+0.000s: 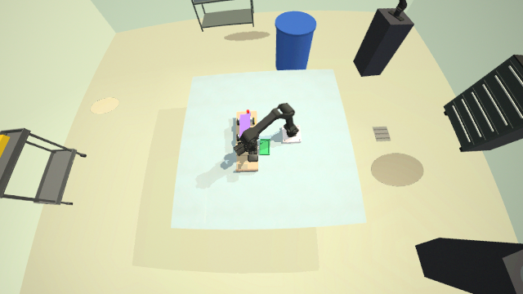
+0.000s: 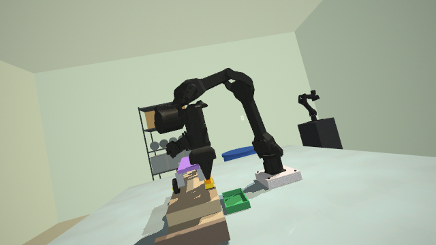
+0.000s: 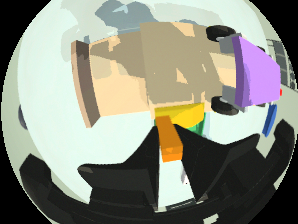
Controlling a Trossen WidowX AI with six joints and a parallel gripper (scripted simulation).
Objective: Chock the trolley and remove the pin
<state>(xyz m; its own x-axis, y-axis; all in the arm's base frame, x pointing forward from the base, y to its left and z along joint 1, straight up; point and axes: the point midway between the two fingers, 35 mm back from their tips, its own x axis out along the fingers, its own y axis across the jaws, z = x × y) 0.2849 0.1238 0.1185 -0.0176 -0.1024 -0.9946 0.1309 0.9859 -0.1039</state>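
Right now my gripper tip is 29 cm to the left of the red-headed stop pin and 1 cm below it. Also, from my gripper tip: green tray 12 cm below, 8 cm behind, 5 cm to the right; then yellow chock 2 cm to the right, 1 cm below; then trolley 17 cm to the right, 4 cm ahead.
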